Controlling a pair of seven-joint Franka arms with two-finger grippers.
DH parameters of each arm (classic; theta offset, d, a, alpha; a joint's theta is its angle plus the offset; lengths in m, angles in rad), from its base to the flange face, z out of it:
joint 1: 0 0.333 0 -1.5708
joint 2: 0 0 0 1.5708
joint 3: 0 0.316 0.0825 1.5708
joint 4: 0 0 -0.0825 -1.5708
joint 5: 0 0.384 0 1.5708
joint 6: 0 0 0.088 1.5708
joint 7: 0 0.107 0 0
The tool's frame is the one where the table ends.
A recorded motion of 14 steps. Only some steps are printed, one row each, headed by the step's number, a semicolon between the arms.
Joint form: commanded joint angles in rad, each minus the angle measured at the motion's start. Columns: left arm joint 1, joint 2, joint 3, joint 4, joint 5, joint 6, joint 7; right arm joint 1, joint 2, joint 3, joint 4, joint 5, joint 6, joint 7.
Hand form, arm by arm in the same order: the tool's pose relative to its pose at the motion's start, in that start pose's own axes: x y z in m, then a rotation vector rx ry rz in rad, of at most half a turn. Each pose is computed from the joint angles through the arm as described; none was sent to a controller.
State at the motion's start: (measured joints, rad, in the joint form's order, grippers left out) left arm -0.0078 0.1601 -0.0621 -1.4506 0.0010 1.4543 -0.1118; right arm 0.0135 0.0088 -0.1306 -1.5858 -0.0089 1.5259 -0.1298
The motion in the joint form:
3: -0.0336 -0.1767 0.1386 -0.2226 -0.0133 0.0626 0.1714; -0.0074 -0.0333 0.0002 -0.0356 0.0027 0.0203 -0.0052
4: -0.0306 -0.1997 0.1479 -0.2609 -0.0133 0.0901 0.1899; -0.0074 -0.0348 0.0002 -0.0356 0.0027 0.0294 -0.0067
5: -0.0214 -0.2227 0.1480 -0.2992 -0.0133 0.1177 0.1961; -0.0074 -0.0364 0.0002 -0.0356 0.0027 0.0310 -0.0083
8: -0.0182 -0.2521 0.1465 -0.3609 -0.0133 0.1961 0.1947; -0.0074 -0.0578 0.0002 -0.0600 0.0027 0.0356 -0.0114
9: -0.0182 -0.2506 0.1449 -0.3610 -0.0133 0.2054 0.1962; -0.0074 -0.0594 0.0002 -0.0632 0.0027 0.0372 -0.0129
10: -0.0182 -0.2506 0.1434 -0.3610 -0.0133 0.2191 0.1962; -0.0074 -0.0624 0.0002 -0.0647 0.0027 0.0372 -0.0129
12: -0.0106 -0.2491 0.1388 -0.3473 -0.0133 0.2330 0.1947; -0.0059 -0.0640 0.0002 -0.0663 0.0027 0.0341 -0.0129
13: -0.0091 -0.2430 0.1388 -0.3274 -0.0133 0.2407 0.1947; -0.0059 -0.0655 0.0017 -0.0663 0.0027 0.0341 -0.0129
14: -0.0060 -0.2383 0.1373 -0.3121 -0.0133 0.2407 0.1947; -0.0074 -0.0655 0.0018 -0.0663 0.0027 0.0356 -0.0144
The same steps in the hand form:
3: -0.0462 -0.0580 0.0060 -0.0205 0.0170 0.0679; -0.0090 0.0037 -0.0025 0.0051 0.0185 0.0016
4: -0.0507 -0.0650 0.0103 -0.0238 0.0294 0.0743; -0.0086 0.0038 -0.0041 0.0038 0.0290 0.0001
5: -0.0554 -0.0703 0.0147 -0.0264 0.0419 0.0713; -0.0089 0.0038 -0.0050 0.0035 0.0322 -0.0015
8: -0.0574 -0.0716 0.0225 -0.0267 0.0880 0.0676; -0.0153 0.0037 -0.0050 0.0060 0.0340 -0.0048
9: -0.0560 -0.0708 0.0224 -0.0258 0.0957 0.0705; -0.0157 0.0037 -0.0044 0.0062 0.0340 -0.0064
10: -0.0546 -0.0700 0.0210 -0.0249 0.1093 0.0717; -0.0167 0.0037 -0.0052 0.0064 0.0355 -0.0064
12: -0.0528 -0.0717 0.0137 -0.0235 0.1354 0.0669; -0.0174 0.0028 -0.0050 0.0070 0.0325 -0.0079
13: -0.0500 -0.0725 0.0063 -0.0221 0.1569 0.0651; -0.0178 0.0020 -0.0058 0.0068 0.0340 -0.0094
14: -0.0486 -0.0734 0.0012 -0.0212 0.1675 0.0634; -0.0177 0.0027 -0.0059 0.0066 0.0355 -0.0095

